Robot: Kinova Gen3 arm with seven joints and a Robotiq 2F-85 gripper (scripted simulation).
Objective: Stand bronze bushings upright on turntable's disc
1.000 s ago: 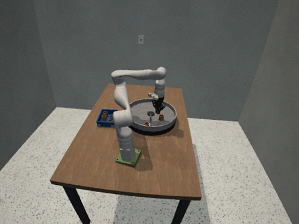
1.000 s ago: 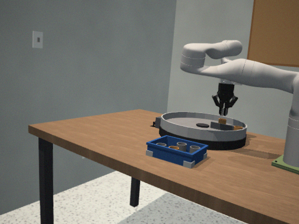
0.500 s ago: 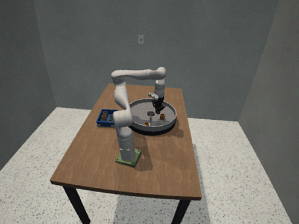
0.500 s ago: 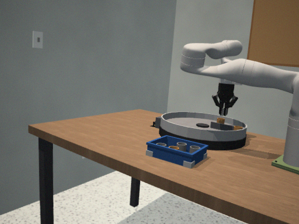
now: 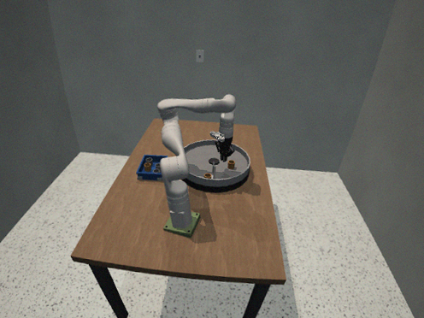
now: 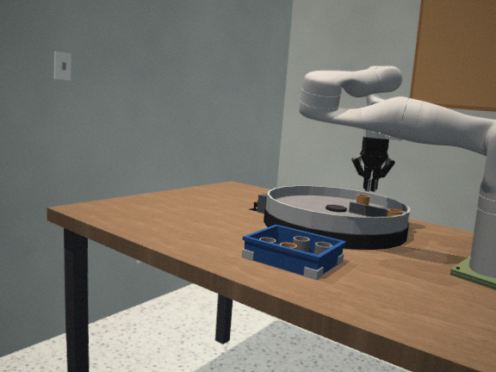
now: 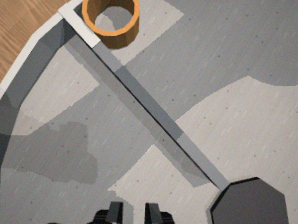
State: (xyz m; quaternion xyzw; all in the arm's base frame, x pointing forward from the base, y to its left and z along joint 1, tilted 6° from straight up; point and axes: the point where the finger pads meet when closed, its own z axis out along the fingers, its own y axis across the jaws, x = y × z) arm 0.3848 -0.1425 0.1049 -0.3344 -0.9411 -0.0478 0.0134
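My hand is 30 mm past the blue crate, 400 mm to the right of it and 110 mm above it. Also, from my hand: grey turntable disc: 70 mm ahead, 60 mm to the left, 80 mm below.
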